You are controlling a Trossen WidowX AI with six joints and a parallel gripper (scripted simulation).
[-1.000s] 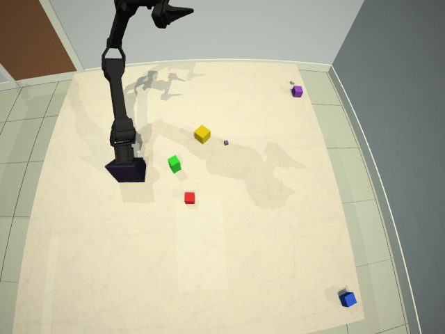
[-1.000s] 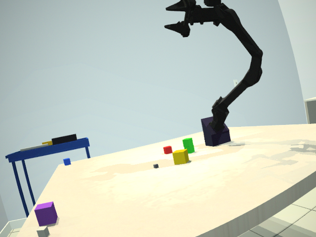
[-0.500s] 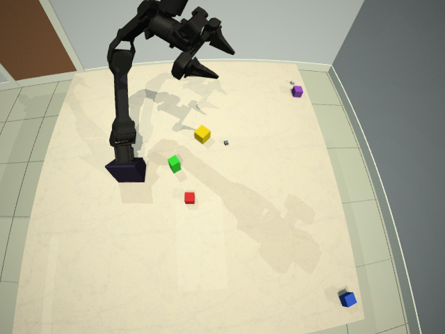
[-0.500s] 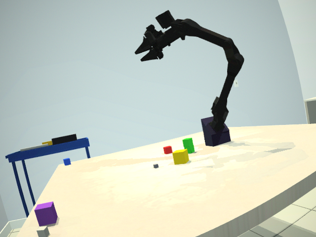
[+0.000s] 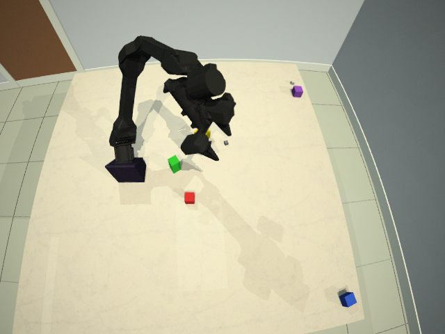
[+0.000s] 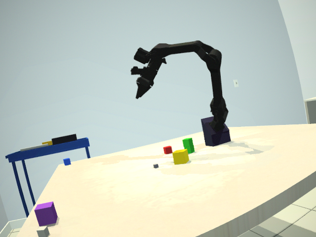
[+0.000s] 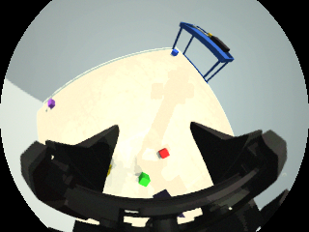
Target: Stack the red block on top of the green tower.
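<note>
Now: the red block 28 cm below my gripper tip, 12 cm behind it and 3 cm to the right of it. Also, from my gripper tip: yellow block (28 cm below, 24 cm to the left, 3 cm behind); small grey cube (29 cm below, 19 cm to the left, 7 cm ahead); blue block (52 cm to the right, 37 cm ahead, 28 cm below).
</note>
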